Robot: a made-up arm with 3 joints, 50 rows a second.
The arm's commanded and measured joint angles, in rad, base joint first. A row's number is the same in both.
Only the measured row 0 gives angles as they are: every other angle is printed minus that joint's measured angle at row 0.
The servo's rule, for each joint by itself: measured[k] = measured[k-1] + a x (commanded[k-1-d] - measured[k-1]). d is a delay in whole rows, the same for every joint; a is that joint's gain. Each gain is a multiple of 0.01, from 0.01 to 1. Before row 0 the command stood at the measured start. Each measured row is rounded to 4 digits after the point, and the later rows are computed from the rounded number. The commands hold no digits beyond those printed.
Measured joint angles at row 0:
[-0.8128, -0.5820, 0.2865]
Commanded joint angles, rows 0 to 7:
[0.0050, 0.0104, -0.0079]
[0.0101, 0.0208, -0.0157]
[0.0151, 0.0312, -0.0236]
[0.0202, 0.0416, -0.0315]
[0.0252, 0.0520, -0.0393]
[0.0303, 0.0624, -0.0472]
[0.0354, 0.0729, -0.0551]
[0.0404, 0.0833, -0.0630]
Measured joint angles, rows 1 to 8:
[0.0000, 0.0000, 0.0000]
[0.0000, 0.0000, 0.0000]
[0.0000, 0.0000, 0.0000]
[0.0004, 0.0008, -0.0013]
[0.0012, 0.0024, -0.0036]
[0.0023, 0.0047, -0.0068]
[0.0037, 0.0077, -0.0108]
[0.0054, 0.0112, -0.0154]
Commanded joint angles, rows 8 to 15:
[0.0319, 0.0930, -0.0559]
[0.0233, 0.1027, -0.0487]
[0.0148, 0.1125, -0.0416]
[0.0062, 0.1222, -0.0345]
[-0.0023, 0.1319, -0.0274]
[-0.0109, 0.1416, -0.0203]
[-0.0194, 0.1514, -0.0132]
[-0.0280, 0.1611, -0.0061]
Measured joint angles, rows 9 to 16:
[0.0074, 0.0153, -0.0205]
[0.0096, 0.0199, -0.0260]
[0.0121, 0.0250, -0.0319]
[0.0137, 0.0304, -0.0357]
[0.0145, 0.0362, -0.0378]
[0.0145, 0.0423, -0.0384]
[0.0138, 0.0487, -0.0378]
[0.0125, 0.0554, -0.0361]

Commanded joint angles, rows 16 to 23:
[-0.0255, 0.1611, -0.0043]
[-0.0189, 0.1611, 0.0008]
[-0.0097, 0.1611, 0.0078]
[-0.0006, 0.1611, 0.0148]
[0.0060, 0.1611, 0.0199]
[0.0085, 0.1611, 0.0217]
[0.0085, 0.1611, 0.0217]
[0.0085, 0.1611, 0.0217]
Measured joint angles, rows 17 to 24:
[0.0106, 0.0623, -0.0336]
[0.0082, 0.0694, -0.0303]
[0.0053, 0.0767, -0.0264]
[0.0028, 0.0835, -0.0229]
[0.0011, 0.0897, -0.0191]
[0.0002, 0.0954, -0.0148]
[0.0001, 0.1007, -0.0101]
[0.0006, 0.1055, -0.0053]

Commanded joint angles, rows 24 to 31:
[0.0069, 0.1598, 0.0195]
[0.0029, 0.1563, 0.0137]
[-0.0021, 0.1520, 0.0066]
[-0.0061, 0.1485, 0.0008]
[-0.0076, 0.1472, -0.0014]
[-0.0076, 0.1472, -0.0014]
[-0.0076, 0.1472, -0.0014]
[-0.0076, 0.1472, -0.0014]
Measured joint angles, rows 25 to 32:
[0.0012, 0.1099, -0.0010]
[0.0018, 0.1140, 0.0026]
[0.0023, 0.1178, 0.0057]
[0.0027, 0.1212, 0.0079]
[0.0027, 0.1240, 0.0088]
[0.0023, 0.1262, 0.0084]
[0.0016, 0.1280, 0.0072]
[0.0009, 0.1295, 0.0058]

